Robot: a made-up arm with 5 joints. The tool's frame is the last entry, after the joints. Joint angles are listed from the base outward. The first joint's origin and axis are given. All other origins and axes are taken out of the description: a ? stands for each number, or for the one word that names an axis. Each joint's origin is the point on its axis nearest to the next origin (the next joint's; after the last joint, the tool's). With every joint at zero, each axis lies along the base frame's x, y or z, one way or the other. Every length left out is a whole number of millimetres.
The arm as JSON. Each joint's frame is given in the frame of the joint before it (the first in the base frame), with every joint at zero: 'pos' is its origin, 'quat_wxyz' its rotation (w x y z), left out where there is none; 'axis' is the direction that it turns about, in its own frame. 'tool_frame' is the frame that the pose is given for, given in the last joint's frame.
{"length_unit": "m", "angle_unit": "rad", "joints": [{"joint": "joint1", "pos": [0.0, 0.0, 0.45], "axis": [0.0, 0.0, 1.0]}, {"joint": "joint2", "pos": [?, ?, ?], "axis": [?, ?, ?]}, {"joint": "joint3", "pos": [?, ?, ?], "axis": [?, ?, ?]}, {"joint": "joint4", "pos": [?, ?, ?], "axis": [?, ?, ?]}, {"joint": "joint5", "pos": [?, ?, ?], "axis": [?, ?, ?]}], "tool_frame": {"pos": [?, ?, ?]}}
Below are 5 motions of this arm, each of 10 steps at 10 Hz.
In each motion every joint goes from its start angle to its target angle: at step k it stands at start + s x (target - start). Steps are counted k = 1, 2, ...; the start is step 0. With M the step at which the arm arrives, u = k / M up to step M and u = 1 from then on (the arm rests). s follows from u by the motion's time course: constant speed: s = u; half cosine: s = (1 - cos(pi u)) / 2; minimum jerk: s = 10 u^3 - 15 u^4 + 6 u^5.
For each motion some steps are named. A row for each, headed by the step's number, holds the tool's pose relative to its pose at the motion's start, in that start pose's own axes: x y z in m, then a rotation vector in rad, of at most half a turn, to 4 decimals.
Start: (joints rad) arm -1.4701 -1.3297 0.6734 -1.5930 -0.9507
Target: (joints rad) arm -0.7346 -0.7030 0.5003 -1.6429 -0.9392
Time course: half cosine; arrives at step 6
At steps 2, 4, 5, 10:
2: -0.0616 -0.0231 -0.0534 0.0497 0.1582 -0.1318
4: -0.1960 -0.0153 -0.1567 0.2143 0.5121 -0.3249
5: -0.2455 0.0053 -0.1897 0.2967 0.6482 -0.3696
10: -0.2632 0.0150 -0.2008 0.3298 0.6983 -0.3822

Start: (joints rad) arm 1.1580 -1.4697 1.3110 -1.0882 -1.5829
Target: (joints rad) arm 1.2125 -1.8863 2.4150 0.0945 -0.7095
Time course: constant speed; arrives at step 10
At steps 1, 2, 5, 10:
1: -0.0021 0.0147 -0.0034 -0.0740 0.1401 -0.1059
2: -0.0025 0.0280 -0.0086 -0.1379 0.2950 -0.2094
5: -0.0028 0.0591 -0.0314 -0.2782 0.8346 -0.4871
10: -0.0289 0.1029 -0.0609 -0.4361 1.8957 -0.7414

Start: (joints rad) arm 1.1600 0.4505 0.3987 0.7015 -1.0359
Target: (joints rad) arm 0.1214 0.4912 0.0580 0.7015 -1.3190
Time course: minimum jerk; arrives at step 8
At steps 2, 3, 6, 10:
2: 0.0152 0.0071 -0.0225 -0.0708 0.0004 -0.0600
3: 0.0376 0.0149 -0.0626 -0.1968 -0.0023 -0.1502
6: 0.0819 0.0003 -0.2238 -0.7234 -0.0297 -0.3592
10: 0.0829 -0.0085 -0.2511 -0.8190 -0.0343 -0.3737

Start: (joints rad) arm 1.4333 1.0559 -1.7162 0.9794 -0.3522
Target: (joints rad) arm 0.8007 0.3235 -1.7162 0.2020 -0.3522
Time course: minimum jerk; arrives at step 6
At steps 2, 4, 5, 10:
2: 0.0188 0.0026 -0.0285 -0.1293 -0.0060 0.0707
4: 0.0808 -0.0301 -0.1135 -0.4941 -0.0010 0.2779
5: 0.1029 -0.0507 -0.1351 -0.6055 0.0075 0.3418
10: 0.1077 -0.0555 -0.1391 -0.6283 0.0096 0.3548

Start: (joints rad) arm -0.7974 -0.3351 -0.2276 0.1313 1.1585
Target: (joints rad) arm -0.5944 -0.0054 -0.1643 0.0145 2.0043
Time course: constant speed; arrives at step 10
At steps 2, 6, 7, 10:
2: 0.0173 0.0016 -0.0343 -0.0905 0.1869 -0.0310
6: 0.0372 -0.0106 -0.1048 -0.2548 0.5539 -0.1383
7: 0.0390 -0.0166 -0.1218 -0.2914 0.6435 -0.1745
10: 0.0365 -0.0408 -0.1683 -0.3873 0.9057 -0.3049

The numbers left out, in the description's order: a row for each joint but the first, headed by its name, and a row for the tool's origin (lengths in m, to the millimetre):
joint2: xyz 0.17 0.06 0.0, axis -1.0 0.0 0.0
joint3: xyz 0.0 0.23 0.0, axis 0.0 1.0 0.0
joint4: xyz 0.07 0.0 -0.06, axis 0.0 0.0 -1.0
joint5: xyz -0.07 -0.1 0.0, axis 0.0 1.0 0.0
tool: xyz 0.11 0.0 0.08

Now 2 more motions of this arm.
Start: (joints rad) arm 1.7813 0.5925 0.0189 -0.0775 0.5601
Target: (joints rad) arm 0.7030 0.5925 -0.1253 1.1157 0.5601
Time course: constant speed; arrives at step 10
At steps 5, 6, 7, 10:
5: 0.0037 -0.1432 -0.0867 0.5018 0.2314 -0.9133
6: -0.0032 -0.1601 -0.1054 0.5824 0.2770 -1.1059
7: -0.0106 -0.1733 -0.1234 0.6554 0.3217 -1.3018
10: -0.0296 -0.1957 -0.1714 0.8216 0.4462 -1.9095

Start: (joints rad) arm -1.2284 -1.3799 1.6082 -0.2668 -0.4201
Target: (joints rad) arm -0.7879 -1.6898 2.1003 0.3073 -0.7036
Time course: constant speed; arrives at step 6
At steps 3, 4, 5, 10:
3: -0.0179 0.0157 -0.0338 -0.0552 0.3255 -0.1199
4: -0.0217 0.0223 -0.0394 -0.1014 0.4344 -0.1386
5: -0.0236 0.0295 -0.0431 -0.1585 0.5413 -0.1431
10: -0.0234 0.0375 -0.0458 -0.2244 0.6446 -0.1316

